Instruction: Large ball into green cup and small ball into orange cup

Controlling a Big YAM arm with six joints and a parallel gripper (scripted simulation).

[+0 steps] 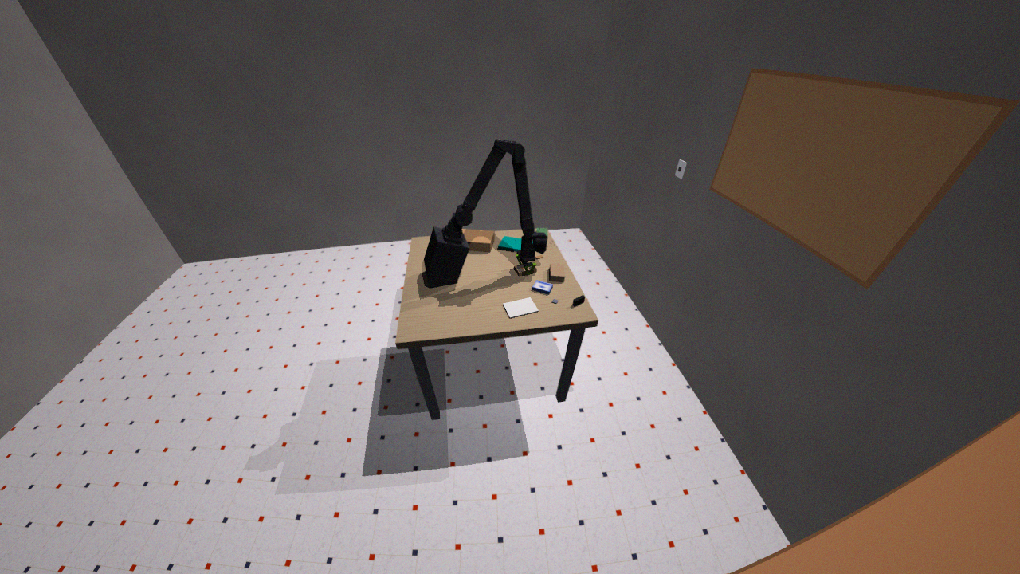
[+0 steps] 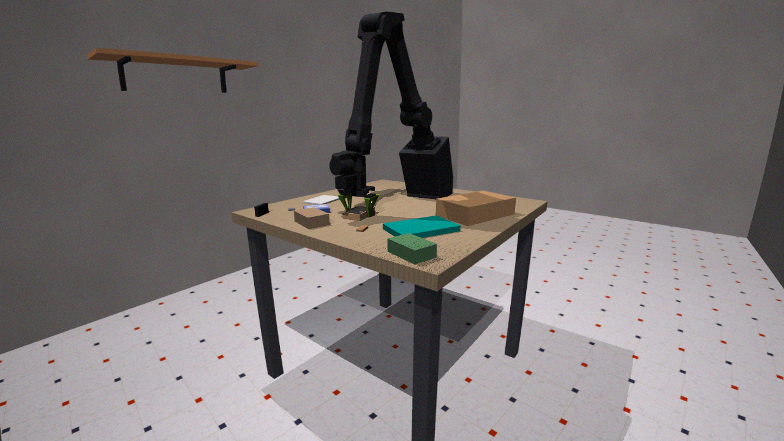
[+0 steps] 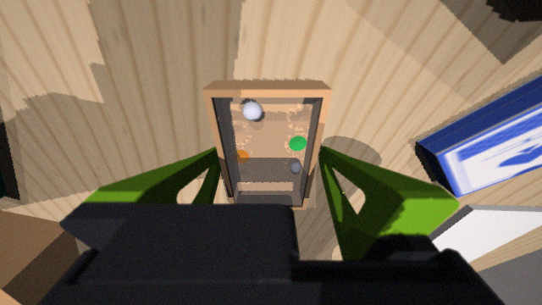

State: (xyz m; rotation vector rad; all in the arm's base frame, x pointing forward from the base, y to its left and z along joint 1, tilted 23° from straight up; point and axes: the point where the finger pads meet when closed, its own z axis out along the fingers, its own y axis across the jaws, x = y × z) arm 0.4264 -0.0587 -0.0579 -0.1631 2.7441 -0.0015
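Right now my hand is 1 cm above the wooden puzzle. From my hand the other things lie so: teal slab (26 cm to the left, 3 cm ahead); then blue-and-white box (17 cm to the right, 4 cm ahead); then small brown block (15 cm ahead, 8 cm to the right, 1 cm above).
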